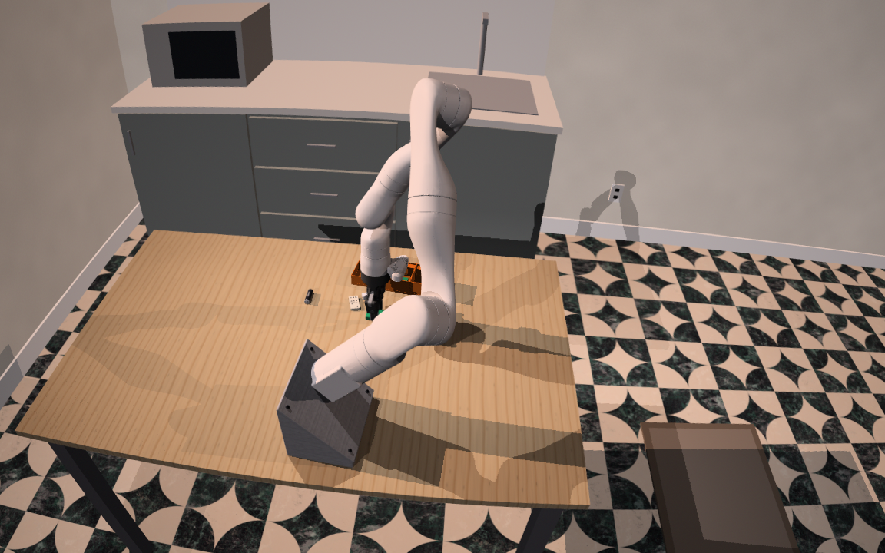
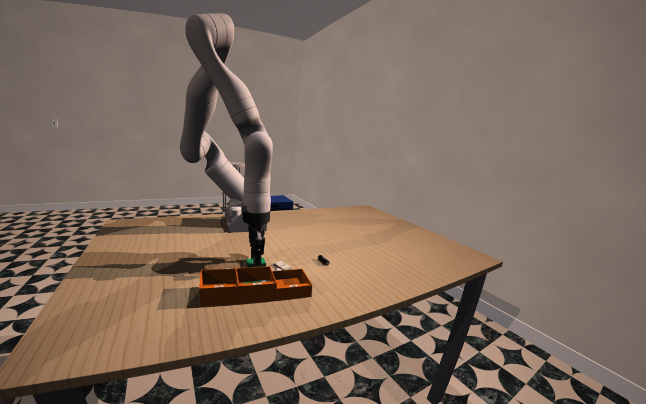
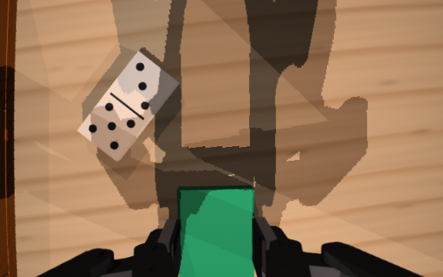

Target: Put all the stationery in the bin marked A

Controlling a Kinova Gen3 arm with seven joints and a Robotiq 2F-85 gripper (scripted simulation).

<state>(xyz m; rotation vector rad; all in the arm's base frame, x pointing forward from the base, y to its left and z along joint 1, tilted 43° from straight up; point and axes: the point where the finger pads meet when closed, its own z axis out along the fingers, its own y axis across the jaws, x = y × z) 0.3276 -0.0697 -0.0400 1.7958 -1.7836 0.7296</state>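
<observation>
Right now my hand is 150 mm short of the orange three-compartment bin and 30 mm to the left of it. From my hand the other things lie so: white pencil sharpener 70 mm ahead, 40 mm to the left, 10 mm below; then green-and-white eraser 140 mm ahead, 20 mm to the right, 10 mm below; then green block 20 mm below.
</observation>
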